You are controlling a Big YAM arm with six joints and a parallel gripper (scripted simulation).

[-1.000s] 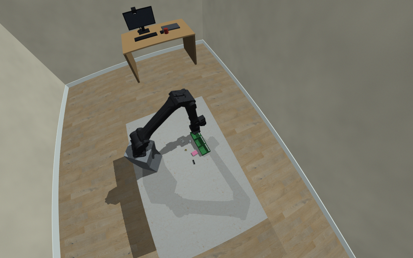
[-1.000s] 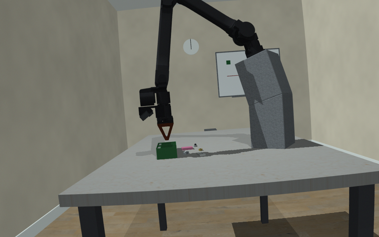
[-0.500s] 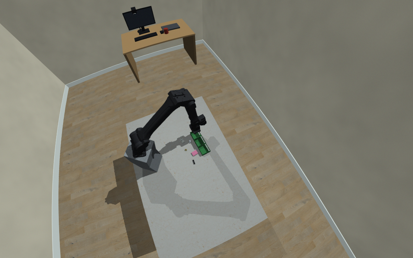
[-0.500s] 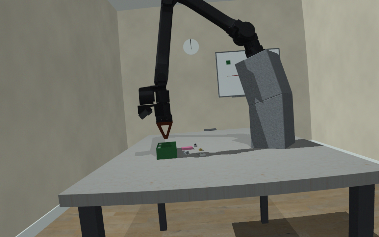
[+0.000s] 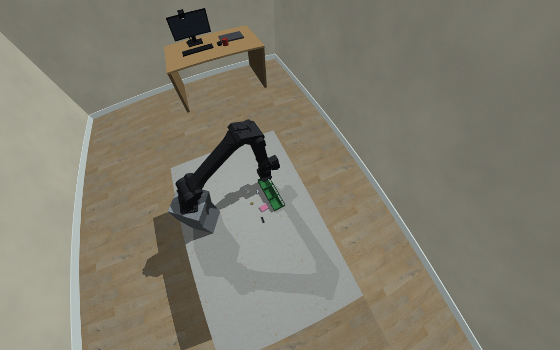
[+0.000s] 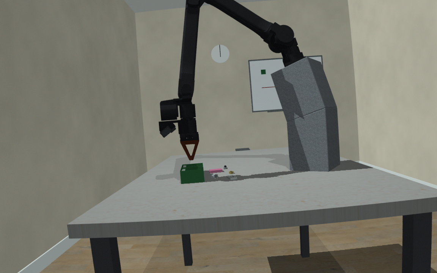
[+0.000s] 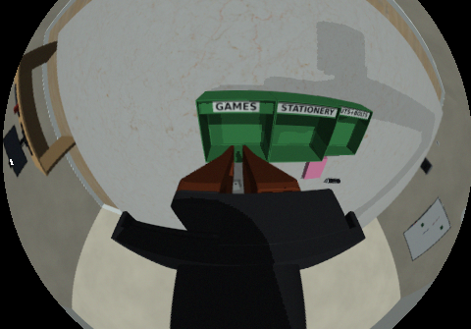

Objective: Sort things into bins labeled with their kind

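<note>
Right now the brass nut is 130 mm behind my hand, 120 mm to the right of it and 80 mm below it. Also, from my hand: grey-white piece 80 mm below, 70 mm behind, 50 mm to the right; then pink eraser 170 mm to the right, 80 mm below, 50 mm behind; then white domino 140 mm behind, 80 mm below, 10 mm to the right.
</note>
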